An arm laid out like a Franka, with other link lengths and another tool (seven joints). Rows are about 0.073 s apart.
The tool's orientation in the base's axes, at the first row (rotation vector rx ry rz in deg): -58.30 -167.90 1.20
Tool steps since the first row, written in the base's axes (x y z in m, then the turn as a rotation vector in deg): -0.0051 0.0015 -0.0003 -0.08 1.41 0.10; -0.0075 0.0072 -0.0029 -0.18 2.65 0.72; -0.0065 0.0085 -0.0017 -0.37 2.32 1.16; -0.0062 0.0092 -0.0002 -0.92 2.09 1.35; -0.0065 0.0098 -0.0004 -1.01 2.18 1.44; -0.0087 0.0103 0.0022 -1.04 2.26 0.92; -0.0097 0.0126 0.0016 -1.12 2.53 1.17; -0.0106 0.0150 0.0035 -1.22 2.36 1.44; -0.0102 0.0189 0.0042 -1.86 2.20 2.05; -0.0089 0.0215 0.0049 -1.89 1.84 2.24; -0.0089 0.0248 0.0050 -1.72 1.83 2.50
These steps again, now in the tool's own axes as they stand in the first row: 0.0049 -0.0020 0.0005 0.94 1.05 -0.10; 0.0102 0.0011 0.0032 1.81 1.95 -0.71; 0.0103 0.0027 0.0020 1.77 1.56 -1.14; 0.0106 0.0034 0.0005 2.06 1.04 -1.31; 0.0112 0.0037 0.0007 2.19 1.05 -1.40; 0.0133 0.0026 -0.0018 2.25 1.11 -0.88; 0.0155 0.0038 -0.0012 2.48 1.26 -1.12; 0.0177 0.0051 -0.0031 2.47 1.06 -1.39; 0.0198 0.0084 -0.0038 2.89 0.52 -1.97; 0.0205 0.0112 -0.0045 2.70 0.22 -2.16; 0.0225 0.0138 -0.0046 2.56 0.31 -2.43
